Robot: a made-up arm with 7 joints. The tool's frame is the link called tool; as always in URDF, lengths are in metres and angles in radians. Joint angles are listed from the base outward.
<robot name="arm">
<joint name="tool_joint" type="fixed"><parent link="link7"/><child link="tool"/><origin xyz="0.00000 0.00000 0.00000" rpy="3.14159 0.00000 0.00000"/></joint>
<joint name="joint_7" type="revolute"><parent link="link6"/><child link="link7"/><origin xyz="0.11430 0.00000 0.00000"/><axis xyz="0 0 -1"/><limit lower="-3.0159" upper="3.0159"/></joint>
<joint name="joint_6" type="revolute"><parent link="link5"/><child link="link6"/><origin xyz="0.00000 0.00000 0.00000"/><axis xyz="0 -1 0"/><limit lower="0.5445" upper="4.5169"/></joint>
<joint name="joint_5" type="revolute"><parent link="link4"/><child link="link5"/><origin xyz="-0.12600 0.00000 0.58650"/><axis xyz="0 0 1"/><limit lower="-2.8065" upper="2.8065"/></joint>
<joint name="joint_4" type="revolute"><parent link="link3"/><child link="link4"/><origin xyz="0.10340 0.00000 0.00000"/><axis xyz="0 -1 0"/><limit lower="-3.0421" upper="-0.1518"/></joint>
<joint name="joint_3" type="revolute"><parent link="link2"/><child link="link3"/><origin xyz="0.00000 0.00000 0.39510"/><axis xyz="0 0 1"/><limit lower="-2.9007" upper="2.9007"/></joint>
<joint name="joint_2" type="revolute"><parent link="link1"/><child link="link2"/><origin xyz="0.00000 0.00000 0.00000"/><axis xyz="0 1 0"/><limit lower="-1.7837" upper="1.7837"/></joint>
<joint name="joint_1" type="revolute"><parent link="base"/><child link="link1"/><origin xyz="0.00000 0.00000 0.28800"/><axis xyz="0 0 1"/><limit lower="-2.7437" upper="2.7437"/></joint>
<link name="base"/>
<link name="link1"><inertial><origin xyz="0.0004 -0.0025 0.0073"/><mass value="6.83"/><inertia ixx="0.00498" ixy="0" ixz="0" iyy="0.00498" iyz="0" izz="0.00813"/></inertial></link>
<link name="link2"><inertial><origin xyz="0.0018 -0.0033 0.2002"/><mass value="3.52"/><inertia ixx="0.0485" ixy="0" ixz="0" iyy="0.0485" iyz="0" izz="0.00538"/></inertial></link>
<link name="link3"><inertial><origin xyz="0.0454 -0.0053 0.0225"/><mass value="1.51"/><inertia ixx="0.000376" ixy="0" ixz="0" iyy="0.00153" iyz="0" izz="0.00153"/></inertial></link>
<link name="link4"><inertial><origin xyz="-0.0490 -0.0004 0.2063"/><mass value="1.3"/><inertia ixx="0.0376" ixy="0" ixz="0.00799" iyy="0.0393" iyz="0" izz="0.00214"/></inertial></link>
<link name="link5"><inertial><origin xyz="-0.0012 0.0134 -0.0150"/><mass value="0.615"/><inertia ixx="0.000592" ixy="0" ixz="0" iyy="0.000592" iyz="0" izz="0.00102"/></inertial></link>
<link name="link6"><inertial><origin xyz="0.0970 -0.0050 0.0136"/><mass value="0.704"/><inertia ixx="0.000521" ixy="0" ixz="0" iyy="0.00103" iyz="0" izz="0.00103"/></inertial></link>
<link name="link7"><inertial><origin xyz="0.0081 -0.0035 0.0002"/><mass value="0.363"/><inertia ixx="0.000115" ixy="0" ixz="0" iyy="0.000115" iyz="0" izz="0.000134"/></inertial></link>
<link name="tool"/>
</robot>
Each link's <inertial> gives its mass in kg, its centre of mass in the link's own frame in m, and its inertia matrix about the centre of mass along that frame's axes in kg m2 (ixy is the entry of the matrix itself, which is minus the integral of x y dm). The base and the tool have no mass. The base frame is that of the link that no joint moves.
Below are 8 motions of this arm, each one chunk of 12 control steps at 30 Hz.
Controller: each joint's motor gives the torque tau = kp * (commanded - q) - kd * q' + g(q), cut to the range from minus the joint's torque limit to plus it. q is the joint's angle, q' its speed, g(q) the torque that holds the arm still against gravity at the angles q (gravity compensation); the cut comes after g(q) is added. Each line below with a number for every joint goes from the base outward.
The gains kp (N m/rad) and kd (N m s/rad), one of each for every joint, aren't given. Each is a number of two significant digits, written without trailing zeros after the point. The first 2 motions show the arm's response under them.
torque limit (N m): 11 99 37 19 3.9 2.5 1.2
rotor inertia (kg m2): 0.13 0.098 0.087 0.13 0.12 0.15 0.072
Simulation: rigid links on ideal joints. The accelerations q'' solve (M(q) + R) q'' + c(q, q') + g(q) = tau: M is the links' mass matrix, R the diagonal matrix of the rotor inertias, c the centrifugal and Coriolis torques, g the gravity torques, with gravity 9.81 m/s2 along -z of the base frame. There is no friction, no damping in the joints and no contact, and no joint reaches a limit. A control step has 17 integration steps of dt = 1/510 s. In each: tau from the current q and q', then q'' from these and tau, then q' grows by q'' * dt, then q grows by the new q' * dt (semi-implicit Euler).
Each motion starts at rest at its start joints. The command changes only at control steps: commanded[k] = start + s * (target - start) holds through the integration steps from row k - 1 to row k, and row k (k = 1, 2, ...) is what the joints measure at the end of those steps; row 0 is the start. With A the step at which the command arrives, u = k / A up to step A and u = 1 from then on. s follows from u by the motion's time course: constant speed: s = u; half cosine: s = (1 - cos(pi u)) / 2; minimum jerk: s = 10 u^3 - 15 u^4 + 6 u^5; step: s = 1 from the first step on.
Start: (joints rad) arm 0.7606 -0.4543 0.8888 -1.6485 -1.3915 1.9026 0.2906
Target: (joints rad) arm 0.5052 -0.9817 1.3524 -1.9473 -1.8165 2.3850 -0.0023
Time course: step
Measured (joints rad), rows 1 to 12:
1: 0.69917 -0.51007 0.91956 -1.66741 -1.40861 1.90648 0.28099
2: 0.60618 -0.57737 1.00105 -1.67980 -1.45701 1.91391 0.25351
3: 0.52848 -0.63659 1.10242 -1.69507 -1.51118 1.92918 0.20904
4: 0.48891 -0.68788 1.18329 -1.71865 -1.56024 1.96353 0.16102
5: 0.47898 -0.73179 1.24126 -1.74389 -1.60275 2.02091 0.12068
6: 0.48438 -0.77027 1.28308 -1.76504 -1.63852 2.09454 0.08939
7: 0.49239 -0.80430 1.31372 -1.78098 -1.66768 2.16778 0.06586
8: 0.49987 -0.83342 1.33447 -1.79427 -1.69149 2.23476 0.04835
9: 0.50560 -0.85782 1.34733 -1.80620 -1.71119 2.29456 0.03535
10: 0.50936 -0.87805 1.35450 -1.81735 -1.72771 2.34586 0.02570
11: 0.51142 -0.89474 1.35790 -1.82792 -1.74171 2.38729 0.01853
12: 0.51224 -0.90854 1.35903 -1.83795 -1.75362 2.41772 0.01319
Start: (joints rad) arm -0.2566 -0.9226 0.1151 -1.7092 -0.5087 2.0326 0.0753
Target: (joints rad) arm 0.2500 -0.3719 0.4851 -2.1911 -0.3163 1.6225 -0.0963
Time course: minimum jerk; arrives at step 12
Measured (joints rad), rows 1 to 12:
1: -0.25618 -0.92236 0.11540 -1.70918 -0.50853 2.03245 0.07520
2: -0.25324 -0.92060 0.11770 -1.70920 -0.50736 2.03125 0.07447
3: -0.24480 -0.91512 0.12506 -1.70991 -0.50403 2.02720 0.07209
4: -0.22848 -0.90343 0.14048 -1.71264 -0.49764 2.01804 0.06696
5: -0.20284 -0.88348 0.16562 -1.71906 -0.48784 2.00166 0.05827
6: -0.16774 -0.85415 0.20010 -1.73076 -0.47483 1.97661 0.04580
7: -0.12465 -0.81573 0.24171 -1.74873 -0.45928 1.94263 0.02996
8: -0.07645 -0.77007 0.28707 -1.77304 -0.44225 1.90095 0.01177
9: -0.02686 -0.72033 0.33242 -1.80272 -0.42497 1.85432 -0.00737
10: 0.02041 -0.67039 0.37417 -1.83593 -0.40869 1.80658 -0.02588
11: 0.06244 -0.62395 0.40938 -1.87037 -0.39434 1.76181 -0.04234
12: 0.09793 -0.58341 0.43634 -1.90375 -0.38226 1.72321 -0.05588
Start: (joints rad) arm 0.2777 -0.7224 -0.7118 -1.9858 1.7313 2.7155 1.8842
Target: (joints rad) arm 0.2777 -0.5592 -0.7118 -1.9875 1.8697 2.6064 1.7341
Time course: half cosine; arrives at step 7
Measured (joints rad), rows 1 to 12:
1: 0.27751 -0.72152 -0.71191 -1.98551 1.73191 2.71515 1.88332
2: 0.27692 -0.71804 -0.71228 -1.98462 1.73449 2.71338 1.87945
3: 0.27604 -0.71074 -0.71284 -1.98325 1.74026 2.70889 1.87076
4: 0.27513 -0.69935 -0.71341 -1.98176 1.74966 2.70085 1.85672
5: 0.27451 -0.68463 -0.71374 -1.98060 1.76220 2.68931 1.83839
6: 0.27441 -0.66821 -0.71368 -1.98013 1.77658 2.67529 1.81810
7: 0.27496 -0.65226 -0.71318 -1.98059 1.79092 2.66058 1.79888
8: 0.27590 -0.63813 -0.71240 -1.98171 1.80382 2.64703 1.78292
9: 0.27687 -0.62596 -0.71165 -1.98298 1.81489 2.63566 1.77057
10: 0.27769 -0.61557 -0.71109 -1.98418 1.82424 2.62671 1.76125
11: 0.27829 -0.60676 -0.71076 -1.98523 1.83205 2.61999 1.75429
12: 0.27870 -0.59932 -0.71062 -1.98609 1.83856 2.61513 1.74910

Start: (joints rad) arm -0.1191 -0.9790 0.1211 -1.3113 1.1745 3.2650 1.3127
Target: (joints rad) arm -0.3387 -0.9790 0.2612 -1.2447 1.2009 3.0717 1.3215
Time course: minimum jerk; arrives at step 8
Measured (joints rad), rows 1 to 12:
1: -0.11955 -0.97899 0.12145 -1.31121 1.17461 3.26473 1.31271
2: -0.12257 -0.97891 0.12395 -1.31064 1.17529 3.26278 1.31278
3: -0.13085 -0.97877 0.13142 -1.30912 1.17690 3.25670 1.31303
4: -0.14581 -0.97865 0.14566 -1.30636 1.17937 3.24443 1.31358
5: -0.16763 -0.97866 0.16599 -1.30235 1.18227 3.22545 1.31447
6: -0.19398 -0.97889 0.18954 -1.29750 1.18500 3.20123 1.31562
7: -0.22054 -0.97931 0.21221 -1.29253 1.18710 3.17505 1.31688
8: -0.24392 -0.97977 0.23038 -1.28805 1.18851 3.15045 1.31806
9: -0.26307 -0.98009 0.24298 -1.28414 1.18962 3.12965 1.31903
10: -0.27836 -0.98021 0.25098 -1.28069 1.19072 3.11323 1.31977
11: -0.29049 -0.98019 0.25581 -1.27760 1.19185 3.10082 1.32030
12: -0.30012 -0.98007 0.25860 -1.27482 1.19298 3.09175 1.32066

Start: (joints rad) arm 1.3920 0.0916 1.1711 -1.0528 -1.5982 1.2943 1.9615
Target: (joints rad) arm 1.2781 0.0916 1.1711 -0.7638 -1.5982 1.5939 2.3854
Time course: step
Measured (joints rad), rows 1 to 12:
1: 1.38020 0.09033 1.17543 -1.04957 -1.59779 1.30572 1.97163
2: 1.36351 0.09027 1.17603 -1.03631 -1.59731 1.33784 2.00089
3: 1.34763 0.09136 1.17407 -1.01490 -1.59713 1.38430 2.04921
4: 1.33370 0.09230 1.17187 -0.99242 -1.59727 1.43090 2.11421
5: 1.32228 0.09297 1.17036 -0.97125 -1.59747 1.47079 2.17761
6: 1.31319 0.09335 1.16958 -0.95186 -1.59763 1.50262 2.22912
7: 1.30601 0.09346 1.16932 -0.93424 -1.59774 1.52707 2.26867
8: 1.30036 0.09338 1.16937 -0.91825 -1.59782 1.54544 2.29843
9: 1.29590 0.09320 1.16958 -0.90375 -1.59787 1.55902 2.32067
10: 1.29236 0.09296 1.16983 -0.89060 -1.59791 1.56895 2.33724
11: 1.28955 0.09270 1.17008 -0.87867 -1.59793 1.57614 2.34956
12: 1.28729 0.09246 1.17030 -0.86787 -1.59795 1.58131 2.35873

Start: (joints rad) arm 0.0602 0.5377 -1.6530 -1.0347 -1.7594 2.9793 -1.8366
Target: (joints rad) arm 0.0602 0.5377 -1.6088 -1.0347 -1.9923 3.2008 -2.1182
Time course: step
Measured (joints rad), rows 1 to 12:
1: 0.05874 0.53541 -1.64223 -1.03370 -1.77855 2.98984 -1.84638
2: 0.05859 0.53537 -1.63225 -1.03384 -1.81060 3.01915 -1.87443
3: 0.05902 0.53611 -1.62450 -1.03427 -1.84005 3.05572 -1.91898
4: 0.05964 0.53695 -1.61893 -1.03456 -1.86503 3.09032 -1.96484
5: 0.06020 0.53763 -1.61513 -1.03469 -1.88591 3.11942 -2.00265
6: 0.06061 0.53809 -1.61264 -1.03472 -1.90333 3.14232 -2.03184
7: 0.06084 0.53836 -1.61107 -1.03471 -1.91790 3.15958 -2.05385
8: 0.06094 0.53848 -1.61012 -1.03470 -1.93008 3.17219 -2.07031
9: 0.06093 0.53849 -1.60956 -1.03470 -1.94029 3.18121 -2.08257
10: 0.06086 0.53845 -1.60925 -1.03471 -1.94884 3.18753 -2.09170
11: 0.06077 0.53837 -1.60908 -1.03474 -1.95600 3.19189 -2.09850
12: 0.06066 0.53828 -1.60899 -1.03476 -1.96200 3.19487 -2.10355

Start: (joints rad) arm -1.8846 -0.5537 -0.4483 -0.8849 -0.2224 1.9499 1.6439
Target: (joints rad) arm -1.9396 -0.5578 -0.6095 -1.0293 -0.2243 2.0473 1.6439
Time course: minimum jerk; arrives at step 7
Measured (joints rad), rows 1 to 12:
1: -1.88486 -0.55365 -0.44918 -0.88508 -0.22247 1.95018 1.64390
2: -1.88641 -0.55339 -0.45470 -0.88631 -0.22287 1.95204 1.64392
3: -1.88999 -0.55303 -0.46869 -0.88988 -0.22358 1.95712 1.64395
4: -1.89555 -0.55280 -0.49157 -0.89655 -0.22433 1.96617 1.64397
5: -1.90221 -0.55296 -0.51958 -0.90595 -0.22477 1.97836 1.64397
6: -1.90876 -0.55367 -0.54664 -0.91675 -0.22468 1.99165 1.64395
7: -1.91433 -0.55482 -0.56778 -0.92729 -0.22415 2.00387 1.64391
8: -1.91898 -0.55597 -0.58238 -0.93671 -0.22356 2.01411 1.64388
9: -1.92284 -0.55688 -0.59204 -0.94504 -0.22316 2.02234 1.64386
10: -1.92601 -0.55753 -0.59833 -0.95249 -0.22295 2.02882 1.64385
11: -1.92859 -0.55793 -0.60240 -0.95927 -0.22290 2.03379 1.64385
12: -1.93068 -0.55815 -0.60501 -0.96546 -0.22294 2.03753 1.64385

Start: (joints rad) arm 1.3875 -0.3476 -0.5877 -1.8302 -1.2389 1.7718 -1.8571
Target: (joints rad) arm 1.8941 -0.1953 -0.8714 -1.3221 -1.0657 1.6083 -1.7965
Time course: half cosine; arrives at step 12
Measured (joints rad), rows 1 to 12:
1: 1.38907 -0.34730 -0.58912 -1.82951 -1.23862 1.77160 -1.85698
2: 1.39495 -0.34607 -0.59442 -1.82681 -1.23740 1.77057 -1.85644
3: 1.40692 -0.34335 -0.60513 -1.82096 -1.23453 1.76779 -1.85515
4: 1.42603 -0.33882 -0.62188 -1.81117 -1.22953 1.76246 -1.85288
5: 1.45248 -0.33234 -0.64443 -1.79702 -1.22217 1.75406 -1.84956
6: 1.48578 -0.32396 -0.67181 -1.77847 -1.21247 1.74249 -1.84521
7: 1.52478 -0.31393 -0.70253 -1.75585 -1.20069 1.72806 -1.84000
8: 1.56779 -0.30265 -0.73465 -1.72985 -1.18731 1.71144 -1.83418
9: 1.61268 -0.29062 -0.76607 -1.70147 -1.17296 1.69361 -1.82807
10: 1.65701 -0.27844 -0.79463 -1.67196 -1.15840 1.67574 -1.82203
11: 1.69829 -0.26673 -0.81836 -1.64268 -1.14441 1.65908 -1.81643
12: 1.73401 -0.25611 -0.83563 -1.61500 -1.13180 1.64485 -1.81163

